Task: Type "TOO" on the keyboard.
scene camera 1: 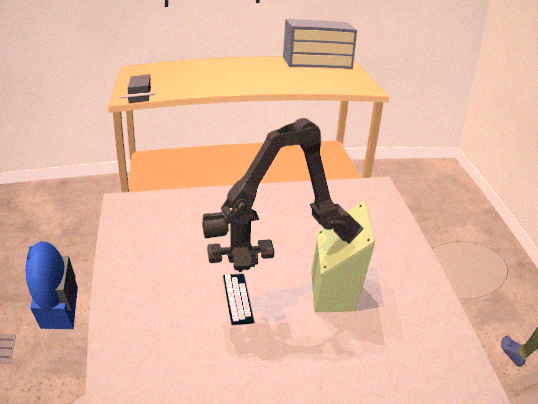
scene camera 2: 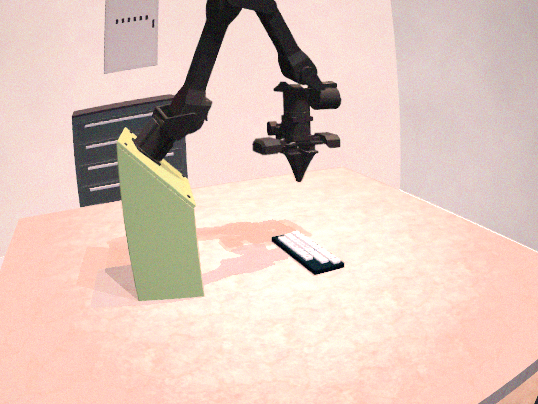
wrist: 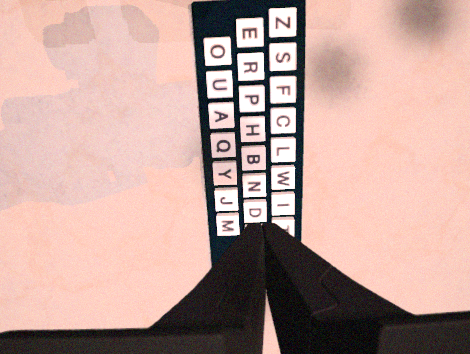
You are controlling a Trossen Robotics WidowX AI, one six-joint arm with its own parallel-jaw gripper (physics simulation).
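Places are measured from the arm's base along level axes (x ahead, y left, z up), in metres.
Pixels of known places: gripper, between the fingertips: [scene camera 1: 240,271] [scene camera 2: 298,181] [wrist: 261,236]; arm's base, origin of its link: [scene camera 1: 351,231] [scene camera 2: 145,152].
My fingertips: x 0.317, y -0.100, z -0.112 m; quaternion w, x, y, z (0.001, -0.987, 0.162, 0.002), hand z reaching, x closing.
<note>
Ahead of a thing's pixels: the offset from my fingertips to its top centre.
A dark keyboard @[dz -0.143, dx -0.006, dy -0.025 m] [scene camera 1: 238,299] [scene camera 2: 309,254] [wrist: 208,165] with white letter keys lies flat on the table. My gripper [scene camera 1: 240,270] [scene camera 2: 299,180] [wrist: 261,236] is shut and empty, pointing down, its tips held well above the table. In the wrist view the tips overlap the keyboard just below the D key @[dz -0.143, dx -0.018, dy -0.059 m] [wrist: 255,211]. The T key @[dz -0.143, dx -0.003, dy -0.081 m] [wrist: 285,227] shows beside them, partly hidden by the right finger. The O key @[dz -0.143, dx +0.000, dy +0.055 m] [wrist: 217,51] is fully visible at the top end of the left column. The keys beyond D and T are hidden behind the fingers.
A tall green pedestal [scene camera 1: 337,285] [scene camera 2: 162,245] carries the arm's base and stands on the table beside the keyboard. A wooden workbench [scene camera 1: 215,80] is behind the table. A dark drawer cabinet [scene camera 2: 100,135] stands behind the pedestal. A blue object [scene camera 1: 45,275] is left of the table.
</note>
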